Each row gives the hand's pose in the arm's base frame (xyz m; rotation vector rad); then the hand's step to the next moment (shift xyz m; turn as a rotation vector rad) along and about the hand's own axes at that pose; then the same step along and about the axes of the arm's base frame.
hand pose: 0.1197 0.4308 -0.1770 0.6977 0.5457 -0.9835
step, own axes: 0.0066 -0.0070 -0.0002 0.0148 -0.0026 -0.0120
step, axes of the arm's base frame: -0.0032 -0.0061 -0.0067 0.0032 -0.0003 -0.0190
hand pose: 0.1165 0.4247 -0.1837 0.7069 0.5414 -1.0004
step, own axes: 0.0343 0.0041 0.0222 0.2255 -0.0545 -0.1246
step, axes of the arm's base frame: 0.0209 -0.0344 -0.0081 0.0404 -0.0532 -0.2547
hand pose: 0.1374 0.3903 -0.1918 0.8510 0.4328 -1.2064
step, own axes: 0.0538 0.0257 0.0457 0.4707 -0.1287 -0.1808
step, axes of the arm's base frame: 0.0353 -0.0663 -0.0003 0.0594 -0.1735 -0.4870
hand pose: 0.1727 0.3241 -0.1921 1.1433 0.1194 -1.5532
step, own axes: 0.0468 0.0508 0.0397 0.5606 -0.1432 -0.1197
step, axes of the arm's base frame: 0.0231 -0.0752 0.0125 0.0228 -0.2695 -0.5253
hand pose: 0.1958 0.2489 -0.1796 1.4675 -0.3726 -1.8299
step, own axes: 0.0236 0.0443 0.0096 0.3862 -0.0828 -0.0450
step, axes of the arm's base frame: 0.0059 -0.0487 0.0143 -0.0132 -0.2047 -0.3405
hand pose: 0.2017 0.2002 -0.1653 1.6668 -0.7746 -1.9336
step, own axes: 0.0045 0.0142 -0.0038 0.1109 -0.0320 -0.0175
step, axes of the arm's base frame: 0.0029 -0.0138 0.0060 0.0008 -0.0533 -0.1039
